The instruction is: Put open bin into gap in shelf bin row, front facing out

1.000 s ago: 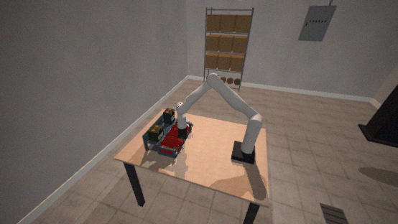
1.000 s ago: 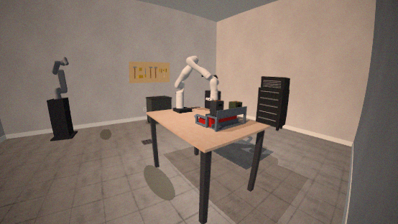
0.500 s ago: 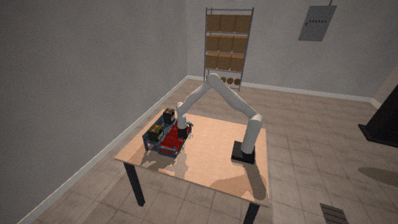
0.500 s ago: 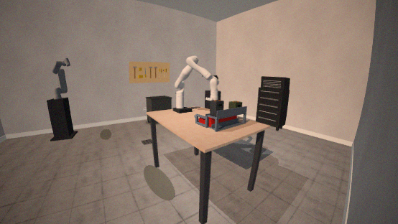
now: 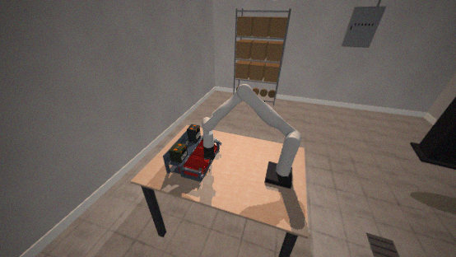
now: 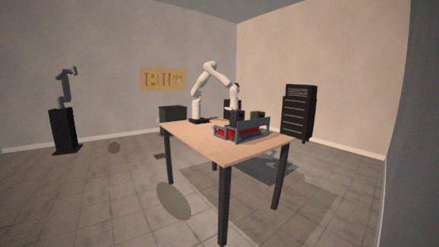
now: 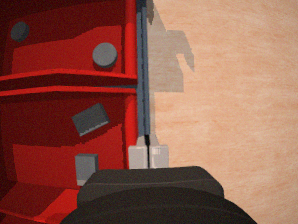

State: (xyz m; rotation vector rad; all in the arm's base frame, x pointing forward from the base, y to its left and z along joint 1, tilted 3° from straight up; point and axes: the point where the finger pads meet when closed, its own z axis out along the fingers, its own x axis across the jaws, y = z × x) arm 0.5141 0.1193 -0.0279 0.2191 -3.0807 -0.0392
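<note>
Now: the blue-grey shelf 13 cm ahead of my hand, 3 cm below it and 2 cm to the left of it.
</note>
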